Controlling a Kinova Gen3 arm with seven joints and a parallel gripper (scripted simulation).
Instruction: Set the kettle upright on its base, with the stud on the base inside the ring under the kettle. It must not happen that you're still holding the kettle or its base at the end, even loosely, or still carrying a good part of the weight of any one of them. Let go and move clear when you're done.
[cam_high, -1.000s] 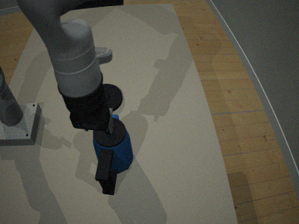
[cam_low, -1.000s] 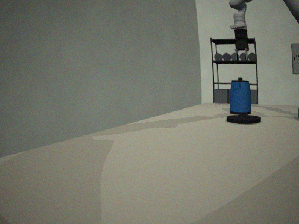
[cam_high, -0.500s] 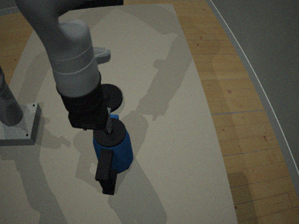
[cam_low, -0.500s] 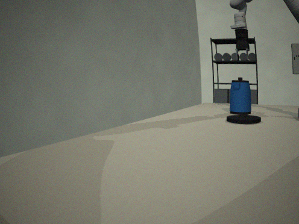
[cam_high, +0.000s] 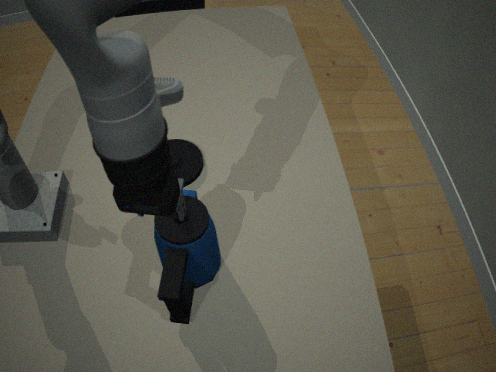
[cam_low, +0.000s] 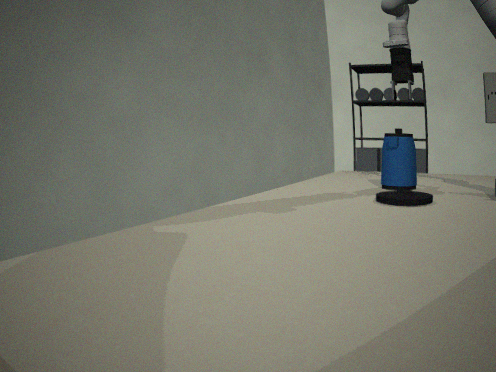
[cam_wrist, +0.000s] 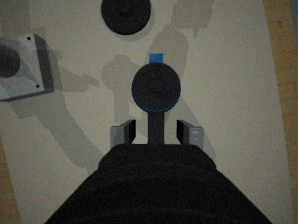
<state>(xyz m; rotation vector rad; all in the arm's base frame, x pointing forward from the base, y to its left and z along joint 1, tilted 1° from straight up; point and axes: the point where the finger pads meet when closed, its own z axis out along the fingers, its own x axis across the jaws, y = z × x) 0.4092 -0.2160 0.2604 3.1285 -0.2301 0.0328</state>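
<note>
My hand is 21 cm above the blue kettle, 3 cm to the right of it and 1 cm short of it. Round my hand: base: 33 cm to the left, 29 cm below, 4 cm behind.
</note>
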